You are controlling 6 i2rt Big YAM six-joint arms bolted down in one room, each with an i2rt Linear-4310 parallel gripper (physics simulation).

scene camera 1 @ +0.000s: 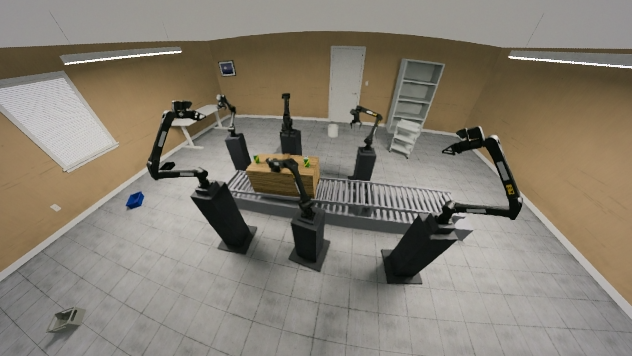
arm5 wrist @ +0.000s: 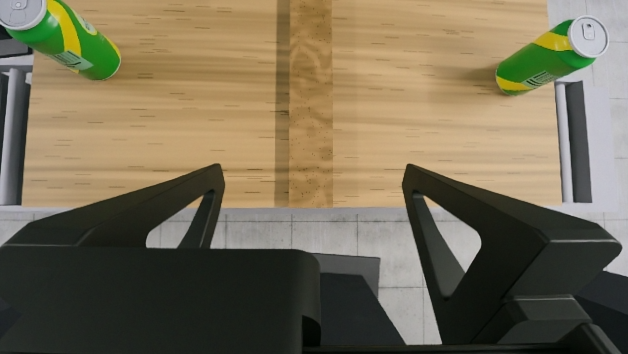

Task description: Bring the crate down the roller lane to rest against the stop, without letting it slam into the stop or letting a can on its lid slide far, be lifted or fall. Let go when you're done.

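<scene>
The wooden crate (arm5 wrist: pixel 175 125) (scene camera 1: pixel 282 186) sits on the left part of the roller lane (scene camera 1: pixel 345 220), with a raised batten (arm5 wrist: pixel 311 100) across its lid. Two green-yellow cans stand upright on the lid: one can (arm5 wrist: pixel 82 47) (scene camera 1: pixel 256 158) near one end, the other can (arm5 wrist: pixel 542 62) (scene camera 1: pixel 306 161) near the other. Arm5's gripper (arm5 wrist: pixel 313 169) is open at the lid's near edge, its fingers apart on either side of the batten's line, with nothing between them. In the scene view, the front middle arm's gripper (scene camera 1: pixel 275 163) is over the crate. I cannot make out the stop.
In the scene view, arms on dark pedestals stand at front left (scene camera 1: pixel 220 215), front right (scene camera 1: pixel 420 250), back left (scene camera 1: pixel 238 151), back middle (scene camera 1: pixel 291 142) and back right (scene camera 1: pixel 365 164). A white bin (scene camera 1: pixel 333 131), a blue bin (scene camera 1: pixel 135 200) and a grey box (scene camera 1: pixel 75 316) are on the floor.
</scene>
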